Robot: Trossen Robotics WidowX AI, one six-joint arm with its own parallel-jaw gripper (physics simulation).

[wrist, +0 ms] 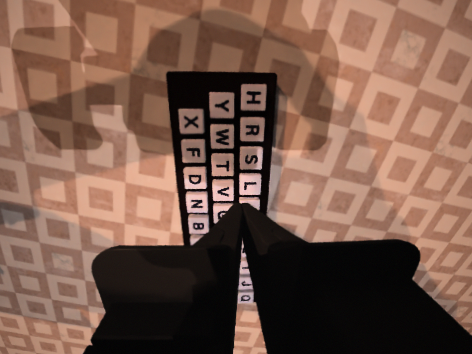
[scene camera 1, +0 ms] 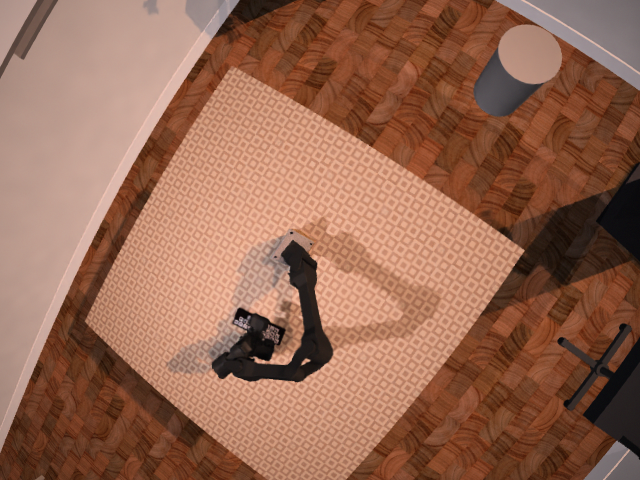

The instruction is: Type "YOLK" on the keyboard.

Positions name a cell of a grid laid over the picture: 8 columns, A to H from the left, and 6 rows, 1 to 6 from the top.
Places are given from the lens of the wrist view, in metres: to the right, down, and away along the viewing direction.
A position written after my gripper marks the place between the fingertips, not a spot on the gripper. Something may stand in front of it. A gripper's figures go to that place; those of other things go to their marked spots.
my gripper (wrist: E4): 0.00, 0.02, 0.11
black keyboard (wrist: D3): -0.02, -0.01, 0.13
